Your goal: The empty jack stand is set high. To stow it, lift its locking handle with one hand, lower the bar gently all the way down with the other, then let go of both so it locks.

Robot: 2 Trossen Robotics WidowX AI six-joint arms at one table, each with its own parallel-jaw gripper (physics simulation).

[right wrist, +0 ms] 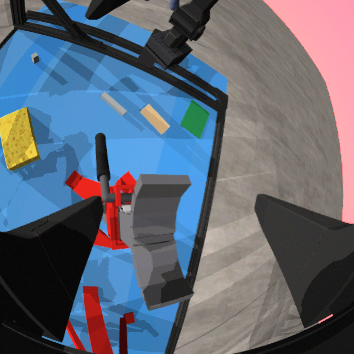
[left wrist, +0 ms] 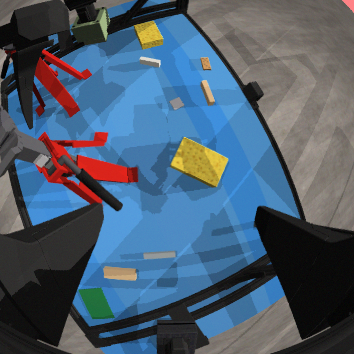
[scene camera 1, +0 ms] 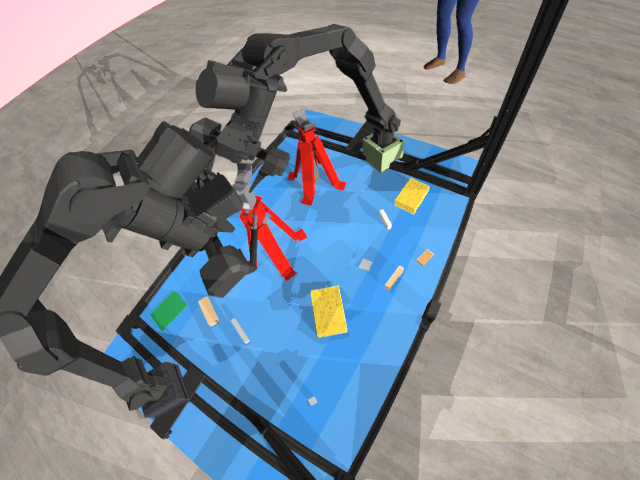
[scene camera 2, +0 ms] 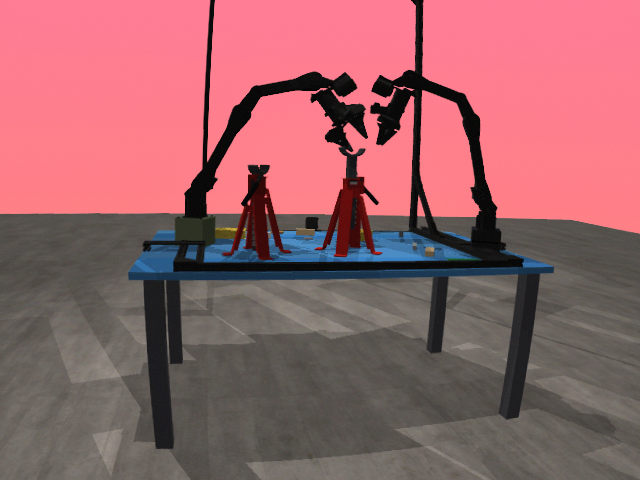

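The red jack stand (scene camera 1: 271, 245) (scene camera 2: 345, 219) (left wrist: 107, 169) stands upright with its grey bar (scene camera 2: 351, 166) raised and the forked saddle (scene camera 1: 244, 186) (right wrist: 155, 220) on top. Its black locking handle (scene camera 1: 253, 240) (scene camera 2: 371, 195) (left wrist: 95, 185) (right wrist: 101, 157) slants down from the head. My left gripper (scene camera 2: 381, 143) (left wrist: 181, 213) is open, above and beside the handle, not touching it. My right gripper (scene camera 2: 358, 144) (right wrist: 180, 203) is open just above the saddle, which shows between its fingers in the right wrist view. Some of its fingers are hidden in scene camera 1.
A second red jack stand (scene camera 1: 308, 165) (scene camera 2: 260, 222) (left wrist: 57, 90) with a low bar stands nearby. Yellow sponges (scene camera 1: 328, 311) (scene camera 1: 412, 196), a green pad (scene camera 1: 168, 310) (right wrist: 195, 119) and several small blocks lie on the blue table (scene camera 1: 330, 382). A black frame rail (scene camera 1: 392, 372) runs around it.
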